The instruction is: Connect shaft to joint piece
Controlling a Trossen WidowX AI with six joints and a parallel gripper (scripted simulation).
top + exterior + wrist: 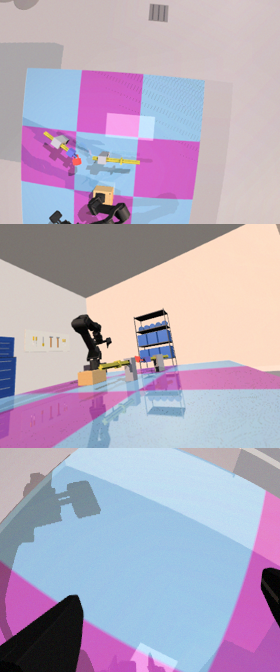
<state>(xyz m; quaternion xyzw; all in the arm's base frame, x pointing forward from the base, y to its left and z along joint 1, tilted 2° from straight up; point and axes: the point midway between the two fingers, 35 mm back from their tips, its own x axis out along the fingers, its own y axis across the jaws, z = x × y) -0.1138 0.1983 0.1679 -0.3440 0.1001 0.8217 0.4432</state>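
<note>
Right now the red joint piece is 37 cm ahead of my gripper tip, 13 cm below it and 5 cm to the right of it.
</note>
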